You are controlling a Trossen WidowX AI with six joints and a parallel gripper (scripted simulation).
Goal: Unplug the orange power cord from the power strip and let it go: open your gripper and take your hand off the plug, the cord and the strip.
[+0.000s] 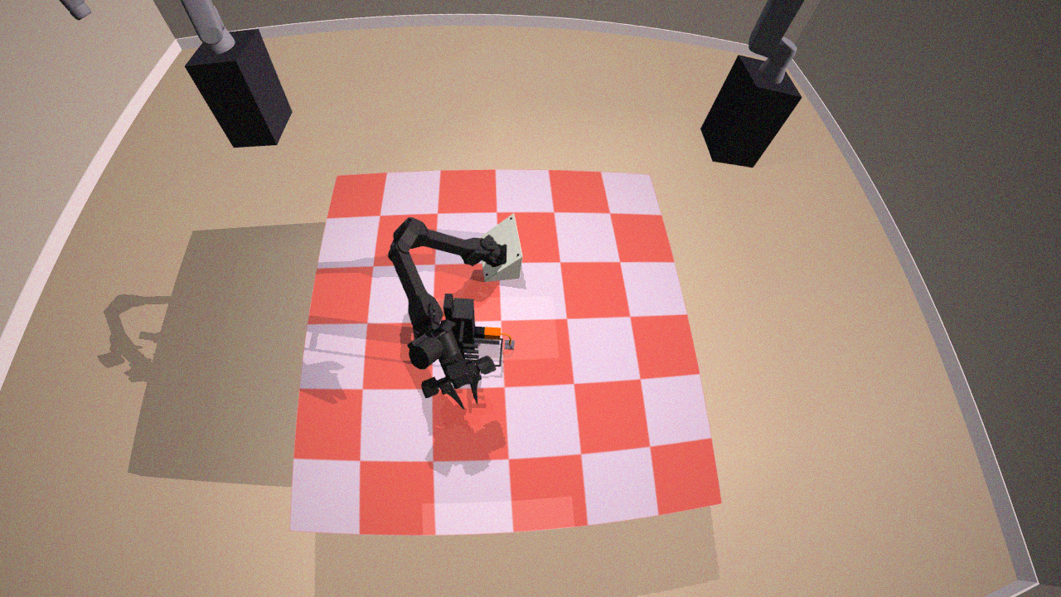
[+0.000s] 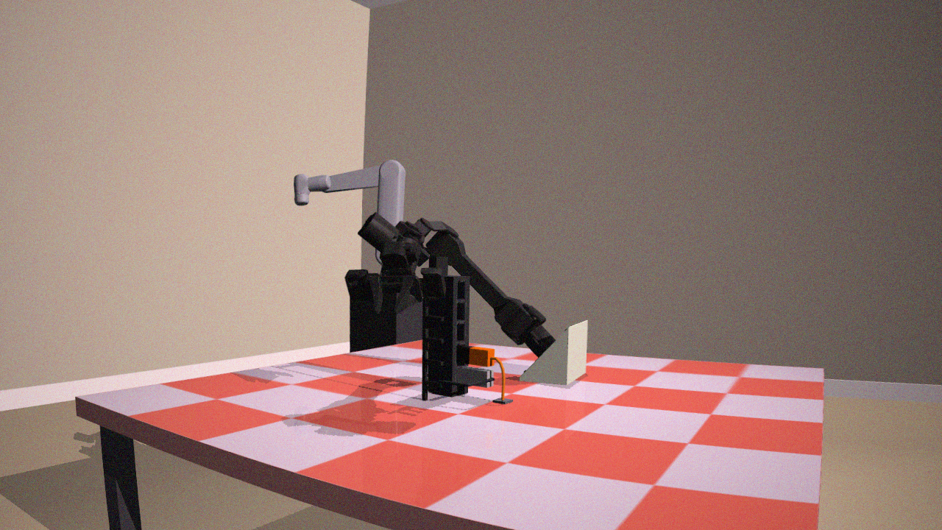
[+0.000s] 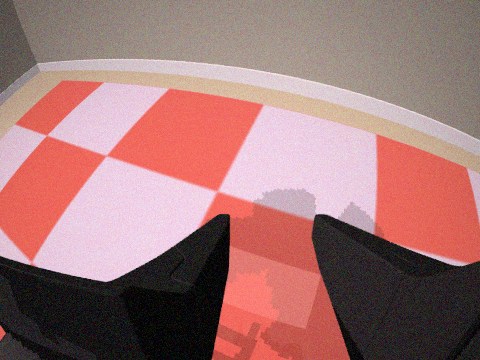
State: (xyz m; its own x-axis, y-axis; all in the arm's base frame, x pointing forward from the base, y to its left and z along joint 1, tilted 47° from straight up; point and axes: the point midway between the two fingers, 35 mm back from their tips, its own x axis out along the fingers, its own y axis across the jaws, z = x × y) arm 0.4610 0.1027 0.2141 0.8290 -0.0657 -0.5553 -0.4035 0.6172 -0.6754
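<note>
My gripper tip is 240 mm past the orange plug, 40 mm to the right of it and 90 mm above it. From my gripper tip the other things lie so: black power strip 240 mm behind, 40 mm to the right, 70 mm below.
</note>
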